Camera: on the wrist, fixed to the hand. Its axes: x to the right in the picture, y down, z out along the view.
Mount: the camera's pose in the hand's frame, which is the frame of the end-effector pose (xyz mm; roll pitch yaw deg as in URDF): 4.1 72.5 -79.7 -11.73 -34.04 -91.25
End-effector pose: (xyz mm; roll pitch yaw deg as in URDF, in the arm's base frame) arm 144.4 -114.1 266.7 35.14 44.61 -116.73
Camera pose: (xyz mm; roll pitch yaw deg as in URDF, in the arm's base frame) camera 244.4 -149.3 247.1 -57.05 0.05 151.76
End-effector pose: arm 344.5 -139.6 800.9 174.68 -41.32 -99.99
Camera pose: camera 290.0 -75.4 868.3 119.28 29.22 -37.65
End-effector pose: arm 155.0 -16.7 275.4 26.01 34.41 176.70
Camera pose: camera 168.3 -117.7 240.2 -47.00 -7.21 90.40
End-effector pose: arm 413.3 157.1 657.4 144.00 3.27 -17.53
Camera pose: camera 419.5 142.8 764.1 179.82 69.60 84.33
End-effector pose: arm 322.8 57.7 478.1 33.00 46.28 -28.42
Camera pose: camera 357.5 157.4 456.2 -58.70 -1.47 -118.38
